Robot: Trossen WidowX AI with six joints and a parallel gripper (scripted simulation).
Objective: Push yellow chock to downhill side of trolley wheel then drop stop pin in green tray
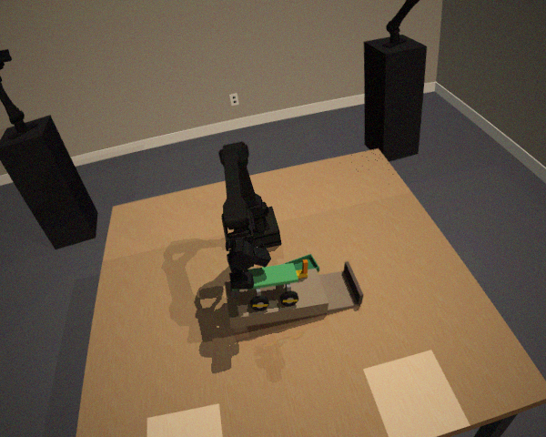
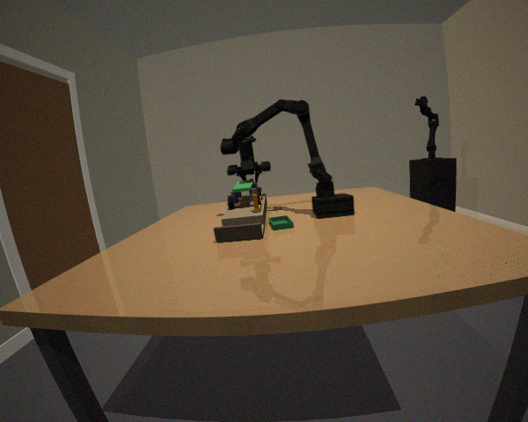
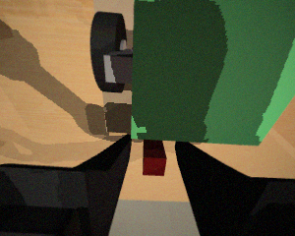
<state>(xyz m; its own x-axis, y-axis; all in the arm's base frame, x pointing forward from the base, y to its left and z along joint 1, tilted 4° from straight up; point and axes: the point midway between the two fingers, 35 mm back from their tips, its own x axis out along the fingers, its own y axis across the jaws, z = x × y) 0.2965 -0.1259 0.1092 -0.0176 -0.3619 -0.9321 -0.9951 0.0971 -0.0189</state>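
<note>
Right now the red-headed stop pin is 1 cm below my gripper tip. The rest, counted from my gripper tip: yellow chock (20 cm to the left, 5 cm below, 2 cm behind); then ramp (11 cm to the left, 9 cm below, 3 cm ahead); then trolley (10 cm to the left, 3 cm ahead, 2 cm below).
</note>
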